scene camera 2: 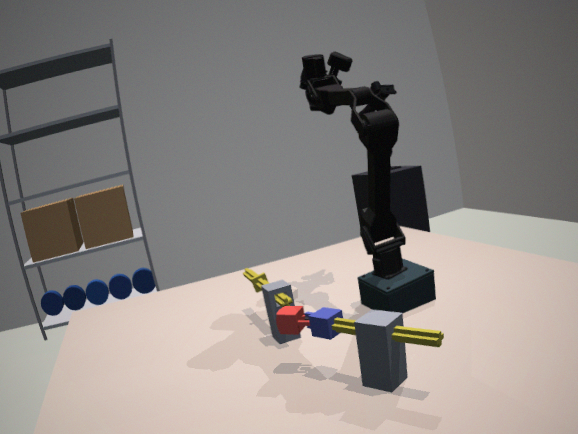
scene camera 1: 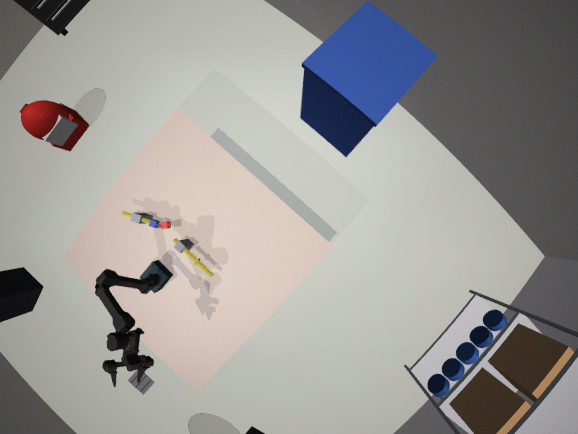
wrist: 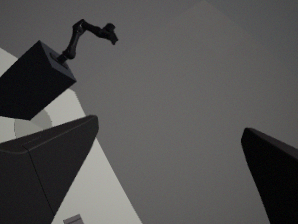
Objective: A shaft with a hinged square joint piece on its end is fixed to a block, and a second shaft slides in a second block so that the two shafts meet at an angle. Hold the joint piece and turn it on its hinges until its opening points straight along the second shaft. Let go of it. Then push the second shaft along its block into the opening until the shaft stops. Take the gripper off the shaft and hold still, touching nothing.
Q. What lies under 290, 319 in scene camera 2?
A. A red joint piece.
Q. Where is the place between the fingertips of my gripper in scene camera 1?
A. At 126, 384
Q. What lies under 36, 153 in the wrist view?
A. My gripper.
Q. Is my gripper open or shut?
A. Open.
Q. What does my gripper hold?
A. Nothing.
